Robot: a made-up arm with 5 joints. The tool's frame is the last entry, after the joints. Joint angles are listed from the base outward. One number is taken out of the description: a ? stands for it. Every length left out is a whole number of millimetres.
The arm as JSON. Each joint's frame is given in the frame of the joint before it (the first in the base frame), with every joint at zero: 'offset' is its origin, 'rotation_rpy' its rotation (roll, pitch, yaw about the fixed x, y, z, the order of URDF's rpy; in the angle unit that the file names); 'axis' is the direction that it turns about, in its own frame. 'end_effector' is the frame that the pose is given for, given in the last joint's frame.
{
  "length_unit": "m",
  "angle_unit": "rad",
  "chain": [
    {
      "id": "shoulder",
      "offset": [
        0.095,
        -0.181,
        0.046
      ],
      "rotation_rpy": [
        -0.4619,
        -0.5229,
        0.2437
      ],
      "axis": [
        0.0,
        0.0,
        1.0
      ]
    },
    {
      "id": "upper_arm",
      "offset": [
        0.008,
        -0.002,
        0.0
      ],
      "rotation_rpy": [
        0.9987,
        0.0,
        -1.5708
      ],
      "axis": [
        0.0,
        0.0,
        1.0
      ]
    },
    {
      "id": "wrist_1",
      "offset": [
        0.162,
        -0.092,
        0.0
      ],
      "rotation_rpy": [
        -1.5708,
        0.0,
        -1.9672
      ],
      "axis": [
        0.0,
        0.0,
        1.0
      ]
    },
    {
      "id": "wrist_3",
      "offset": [
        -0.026,
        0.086,
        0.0
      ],
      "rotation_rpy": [
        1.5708,
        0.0,
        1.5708
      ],
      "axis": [
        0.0,
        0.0,
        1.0
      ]
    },
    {
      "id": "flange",
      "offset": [
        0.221,
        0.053,
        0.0
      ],
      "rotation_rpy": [
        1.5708,
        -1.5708,
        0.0
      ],
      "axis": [
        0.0,
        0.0,
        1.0
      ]
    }
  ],
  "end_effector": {
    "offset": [
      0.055,
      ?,
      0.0
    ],
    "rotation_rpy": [
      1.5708,
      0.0,
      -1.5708
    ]
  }
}
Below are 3 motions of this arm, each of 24 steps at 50 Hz.
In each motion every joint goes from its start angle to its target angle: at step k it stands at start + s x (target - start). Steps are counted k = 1, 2, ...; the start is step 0. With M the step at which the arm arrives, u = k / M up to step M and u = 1 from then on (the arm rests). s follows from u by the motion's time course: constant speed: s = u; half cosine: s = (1 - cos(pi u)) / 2; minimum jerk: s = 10 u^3 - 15 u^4 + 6 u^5.
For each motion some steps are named. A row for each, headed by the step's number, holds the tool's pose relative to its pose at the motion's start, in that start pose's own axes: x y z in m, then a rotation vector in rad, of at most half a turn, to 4 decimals.
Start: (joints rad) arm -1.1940 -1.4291 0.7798 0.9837 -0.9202
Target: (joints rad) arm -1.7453 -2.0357 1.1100 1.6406 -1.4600
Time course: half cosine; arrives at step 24
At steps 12, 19, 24:
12: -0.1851 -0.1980 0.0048 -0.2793 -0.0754 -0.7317
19: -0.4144 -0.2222 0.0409 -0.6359 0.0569 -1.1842
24: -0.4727 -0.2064 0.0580 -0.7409 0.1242 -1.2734

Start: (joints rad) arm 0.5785 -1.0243 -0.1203 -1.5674 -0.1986
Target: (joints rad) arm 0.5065 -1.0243 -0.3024 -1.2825 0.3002
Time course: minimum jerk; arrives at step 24
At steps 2, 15, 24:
2: -0.0002 -0.0004 -0.0002 0.0003 0.0023 -0.0016
15: -0.0413 -0.0521 -0.0303 0.0880 0.3405 -0.2102
24: -0.0609 -0.0667 -0.0416 0.1428 0.4728 -0.2810

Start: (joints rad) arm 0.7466 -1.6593 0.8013 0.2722 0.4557
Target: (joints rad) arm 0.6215 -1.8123 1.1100 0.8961 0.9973
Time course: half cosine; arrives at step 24
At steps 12, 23, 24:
12: -0.0582 -0.0816 -0.0181 0.3494 0.1221 -0.2218
23: -0.1240 -0.1286 -0.0728 0.7817 0.2671 -0.3223
24: -0.1245 -0.1289 -0.0734 0.7857 0.2684 -0.3226

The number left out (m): -0.064
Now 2 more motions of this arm.
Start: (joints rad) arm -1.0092 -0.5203 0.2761 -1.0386 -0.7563
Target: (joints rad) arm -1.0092 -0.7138 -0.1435 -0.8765 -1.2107
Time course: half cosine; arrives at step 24
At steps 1, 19, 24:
1: -0.0003 -0.0003 -0.0002 0.0008 -0.0017 -0.0020
19: -0.0724 -0.0449 -0.0478 0.1045 -0.3304 -0.4271
24: -0.0824 -0.0470 -0.0546 0.1092 -0.3636 -0.4763

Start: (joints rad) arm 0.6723 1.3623 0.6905 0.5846 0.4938
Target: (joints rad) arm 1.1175 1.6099 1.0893 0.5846 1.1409
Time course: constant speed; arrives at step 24
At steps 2, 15, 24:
2: -0.0055 0.0173 0.0213 -0.0057 -0.0062 0.0426
15: -0.0822 0.1208 0.1395 -0.0835 -0.0428 0.3242
24: -0.1679 0.1736 0.1946 -0.1833 -0.0688 0.5146

